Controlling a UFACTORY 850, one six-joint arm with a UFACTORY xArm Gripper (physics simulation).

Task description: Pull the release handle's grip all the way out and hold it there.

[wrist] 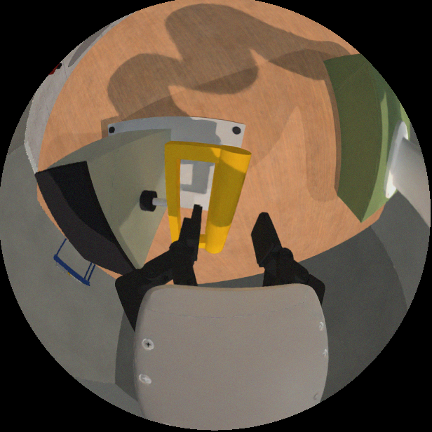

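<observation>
The release handle point(171, 150) is a yellow rectangular frame with a thick round grip point(229, 195) along its right side. A short metal rod with a black knob point(148, 200) shows left of the frame, against the grey-green housing point(120, 170). My gripper point(228, 219) is partly open, with its black fingers on either side of the grip's lower part in this view. The left finger overlaps the handle's opening and hides part of its lower bar. The right finger stands to the right of the grip with a visible gap. Whether the left finger touches the handle cannot be told.
The housing has a black end face and stands by a pale mounting plate point(226, 132) with dark screws, on the wooden table top point(285, 170). A green block point(357, 130) with a white round flange stands at the right. A blue frame point(72, 271) shows low at the left.
</observation>
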